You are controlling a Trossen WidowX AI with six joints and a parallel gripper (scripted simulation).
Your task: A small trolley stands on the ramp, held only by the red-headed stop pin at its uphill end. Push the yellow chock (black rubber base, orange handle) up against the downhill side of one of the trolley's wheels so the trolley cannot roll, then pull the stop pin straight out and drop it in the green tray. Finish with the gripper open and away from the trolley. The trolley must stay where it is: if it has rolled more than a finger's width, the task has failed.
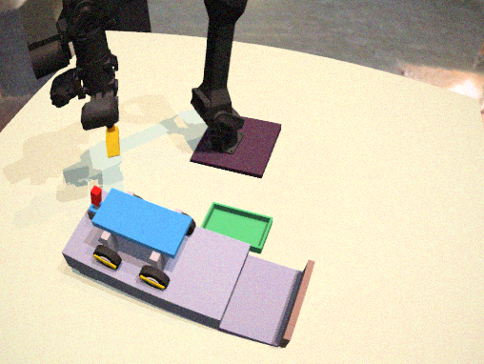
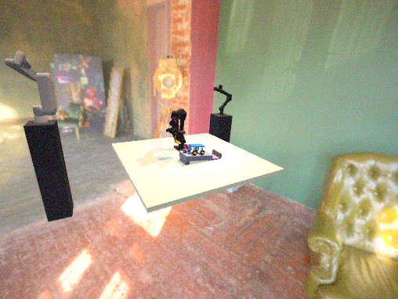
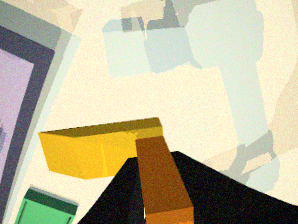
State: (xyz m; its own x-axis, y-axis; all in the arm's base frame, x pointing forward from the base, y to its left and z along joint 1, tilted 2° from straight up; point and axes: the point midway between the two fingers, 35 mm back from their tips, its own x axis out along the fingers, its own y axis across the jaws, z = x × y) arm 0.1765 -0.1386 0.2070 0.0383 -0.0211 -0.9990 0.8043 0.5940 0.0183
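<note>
Right now my gripper tip is 2 cm short of the yellow chock, 1 cm to the right of it and 1 cm above it. The rest, counted from my gripper tip: ramp (15 cm ahead, 16 cm to the left, 13 cm below); then red-headed stop pin (14 cm ahead, 5 cm to the left, 5 cm below); then trolley (15 cm ahead, 15 cm to the left, 6 cm below).
</note>
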